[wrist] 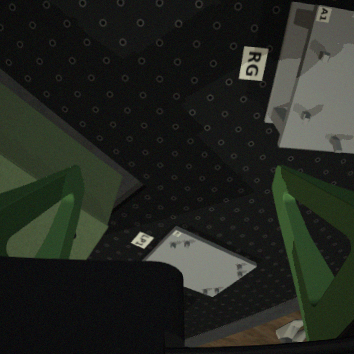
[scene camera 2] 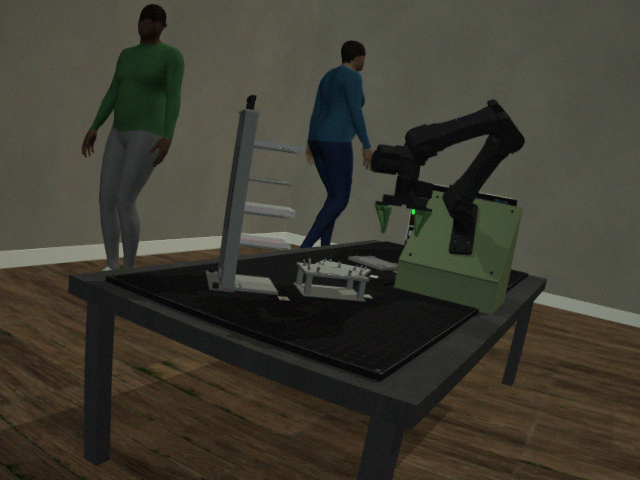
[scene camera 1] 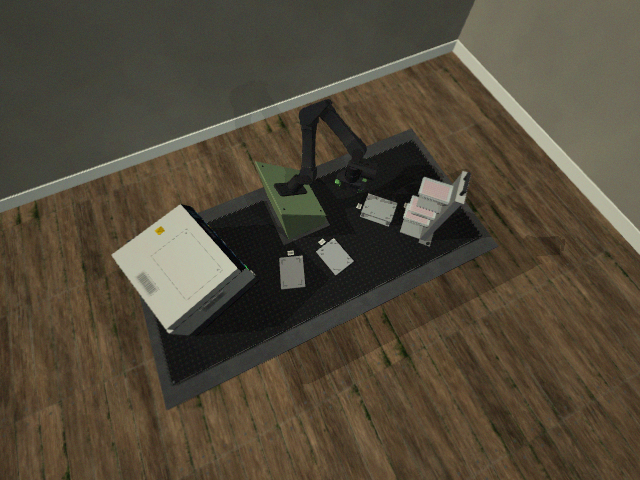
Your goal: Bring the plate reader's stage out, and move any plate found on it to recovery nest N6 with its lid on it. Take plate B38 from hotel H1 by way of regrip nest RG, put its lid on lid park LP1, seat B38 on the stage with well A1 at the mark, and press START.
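Frame: origin at the arm's base, x right, y ahead, z up, level; metres.
Seen in the pictures: gripper, between the fingertips: (wrist: 177, 175) (scene camera 2: 399, 234) (scene camera 1: 349, 188); arm's base, origin of its link: (scene camera 2: 464, 229) (scene camera 1: 290, 189).
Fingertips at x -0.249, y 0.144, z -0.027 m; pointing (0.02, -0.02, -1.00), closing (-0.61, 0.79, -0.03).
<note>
Pixels of each thing's top centre, then the offset from my fingertips to it. "spot": a spot on its surface instead. Level surfaces: height alone.
- regrip nest RG, centre of its top: (scene camera 2: 333, 264) (scene camera 1: 380, 206) dz -0.095, dx -0.115, dy +0.133 m
- Lid park LP1, centre of its top: (wrist: 196, 273) (scene camera 2: 342, 263) (scene camera 1: 334, 255) dz -0.150, dx +0.226, dy +0.210 m
- white plate reader, centre of its top: (scene camera 2: 463, 189) (scene camera 1: 175, 260) dz +0.140, dx +0.830, dy -0.062 m
- flat grey pad, a spot on its surface: (scene camera 1: 292, 272) spot: dz -0.158, dx +0.451, dy +0.162 m
- black perforated mat, height of its surface: dz -0.170 m
My gripper (scene camera 1: 351, 184) (scene camera 2: 400, 232) (wrist: 177, 175) is open and empty, high above the mat between the green pedestal and regrip nest RG (scene camera 1: 378, 209) (scene camera 2: 333, 268) (wrist: 325, 100). RG is a raised grey platform with small pegs and holds no plate. Lid park LP1 (scene camera 1: 334, 256) (wrist: 215, 270) is a flat grey pad with no lid on it. Hotel H1 (scene camera 1: 447, 211) (scene camera 2: 240, 191) is an upright grey post with several shelves; pink-topped plates (scene camera 1: 435, 189) (scene camera 2: 268, 209) sit on some. Their labels are unreadable. The white plate reader (scene camera 1: 180, 263) stands at the left; its stage and START button do not show.
The green pedestal (scene camera 1: 305, 206) (scene camera 2: 460, 242) (wrist: 50, 135) carries the arm. Another flat grey pad (scene camera 1: 292, 272) lies between LP1 and the reader; its label is unreadable. A black perforated mat (scene camera 1: 248, 320) (scene camera 2: 330, 330) (wrist: 160, 120) covers the table. Two people stand behind the table in scene camera 2.
</note>
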